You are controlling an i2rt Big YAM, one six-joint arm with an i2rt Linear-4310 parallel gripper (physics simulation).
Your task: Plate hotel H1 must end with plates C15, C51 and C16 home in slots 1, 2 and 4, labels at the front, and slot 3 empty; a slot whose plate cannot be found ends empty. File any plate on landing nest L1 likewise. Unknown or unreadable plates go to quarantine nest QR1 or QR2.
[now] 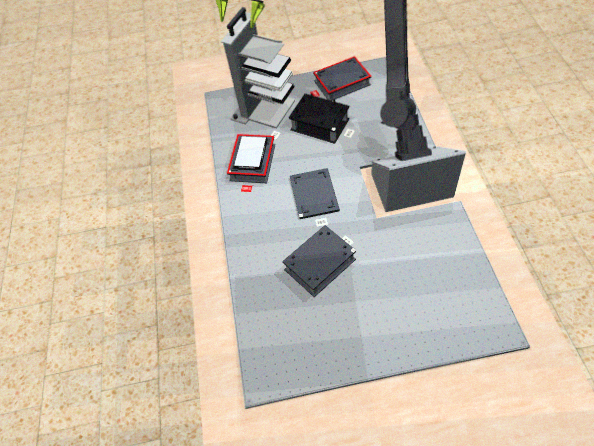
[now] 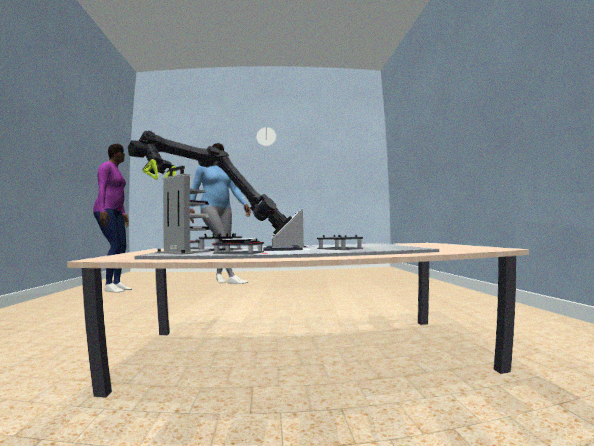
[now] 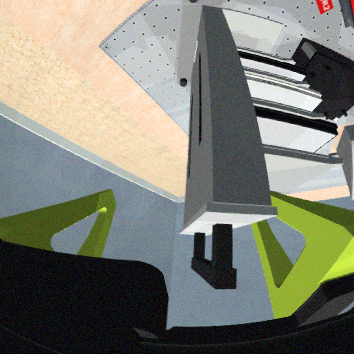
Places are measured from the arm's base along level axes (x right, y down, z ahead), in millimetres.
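Pixels of known places: gripper, fingertip midpoint: (image 2: 166,181) (image 3: 178,195); arm's base, link origin: (image 1: 413,155) (image 2: 283,226).
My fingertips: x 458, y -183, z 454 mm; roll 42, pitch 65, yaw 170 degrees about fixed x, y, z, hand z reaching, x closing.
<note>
For each thing: its middle in the pictures, then the offset to it from my fingertips. "spot": a spot on its surface instead.
- Plate hotel H1, body centre: (image 3: 238,114) (image 1: 257,67) (image 2: 183,210) dx -63, dy +117, dz -40 mm
- upper plate, body centre: (image 3: 272,140) (image 1: 266,62) dx -85, dy +85, dz -74 mm
- middle white plate, body centre: (image 3: 264,108) (image 1: 269,76) dx -85, dy +138, dz -74 mm
- lower plate, body centre: (image 3: 256,83) (image 1: 271,89) dx -85, dy +191, dz -74 mm
- white-topped plate, body centre: (image 1: 250,152) (image 2: 238,240) dx -301, dy +243, dz +16 mm
- red-rimmed quarantine nest, surface spot: (image 1: 232,171) spot: dx -360, dy +250, dz +78 mm
- Quarantine nest QR2, body centre: (image 1: 342,78) dx +5, dy +267, dz -321 mm
- hotel's top handle, surface spot: (image 3: 215,277) spot: dx +0, dy -49, dz -27 mm
- low dark nest, body centre: (image 1: 314,192) (image 2: 282,247) dx -461, dy +281, dz -162 mm
Plate hotel H1 (image 1: 236,75) (image 2: 176,215) (image 3: 230,125) stands upright at the mat's back left. Its top shelf (image 1: 261,48) (image 3: 300,172) is bare. Three plates lie on lower shelves: an upper plate (image 1: 267,64) (image 3: 290,135), a middle white plate (image 1: 270,78) (image 3: 285,95) and a lower plate (image 1: 271,91) (image 3: 275,67). Their labels are unreadable. A white-topped plate (image 1: 250,151) lies on a red-rimmed quarantine nest (image 1: 232,171). Quarantine nest QR2 (image 1: 342,76) is bare. My gripper (image 1: 238,22) (image 2: 162,175) (image 3: 178,195) is open and empty, its fingers on either side of the hotel's top handle (image 3: 215,277).
A tall black stand (image 1: 320,111) (image 3: 330,80) is beside the hotel. A low dark nest (image 1: 315,192) and a raised, angled dark nest (image 1: 320,257) stand nearer the front; their tags are unreadable. The arm's grey base (image 1: 422,180) (image 2: 295,232) is at the right. Two people (image 2: 111,187) (image 2: 216,185) stand beyond the table.
</note>
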